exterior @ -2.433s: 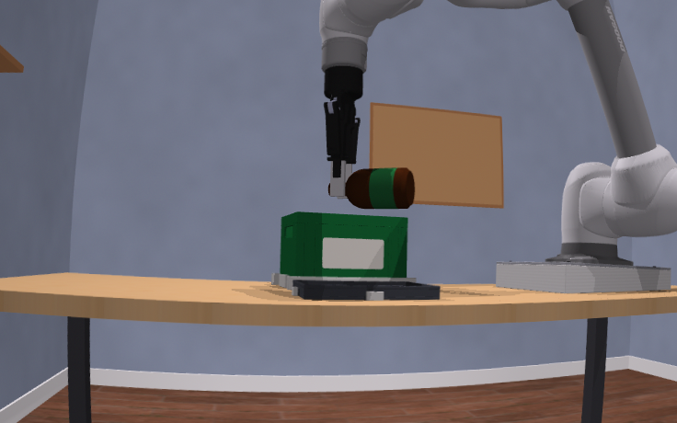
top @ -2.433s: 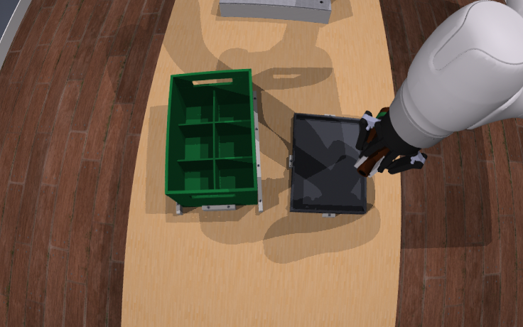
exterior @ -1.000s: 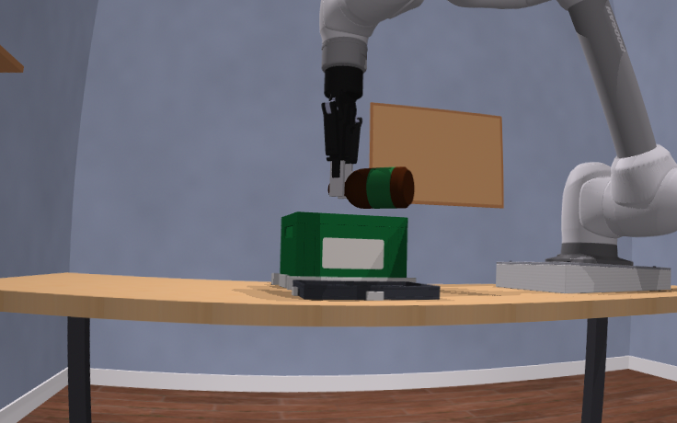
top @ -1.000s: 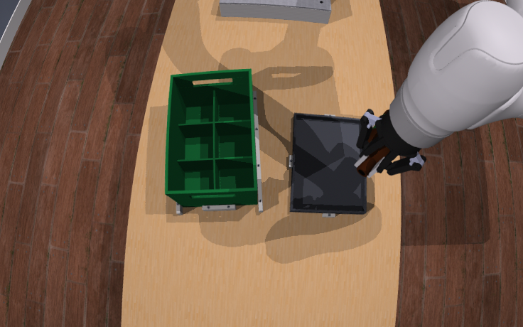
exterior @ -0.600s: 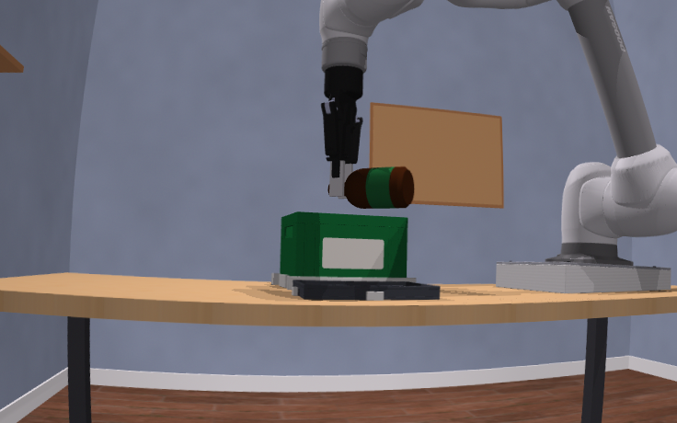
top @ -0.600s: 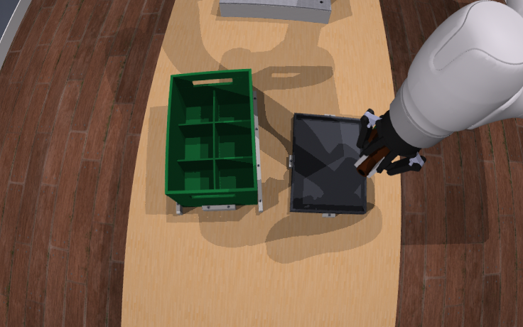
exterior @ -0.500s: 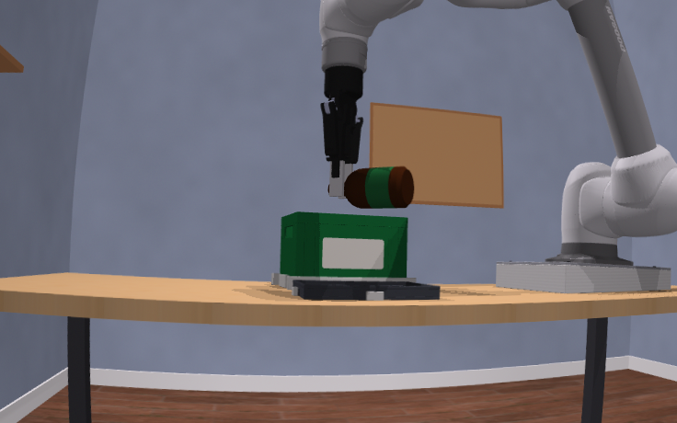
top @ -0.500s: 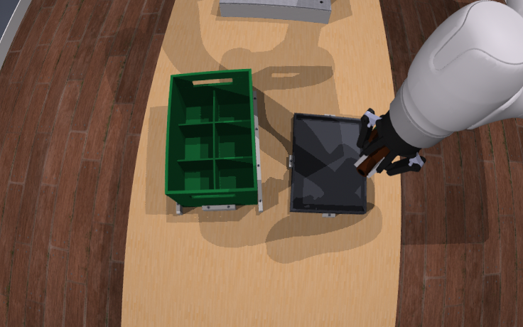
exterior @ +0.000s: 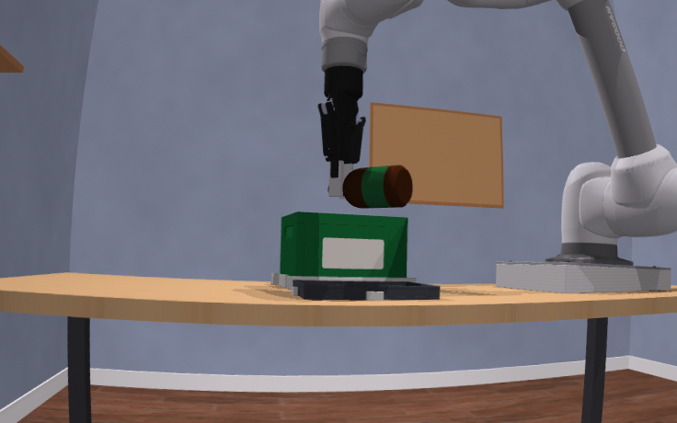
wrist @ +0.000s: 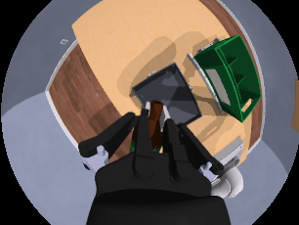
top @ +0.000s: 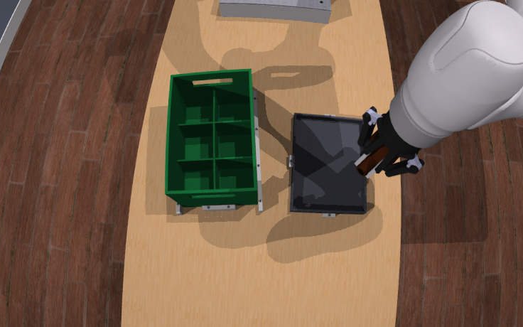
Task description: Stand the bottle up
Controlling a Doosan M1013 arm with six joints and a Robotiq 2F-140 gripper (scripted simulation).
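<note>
The brown bottle is 40 mm behind my hand, 40 mm to the left of it and 20 mm below it. The rest, counted from my hand: dark tray 60 mm behind, 40 mm to the right, 210 mm below; green crate 90 mm behind, 320 mm to the right, 140 mm below.
</note>
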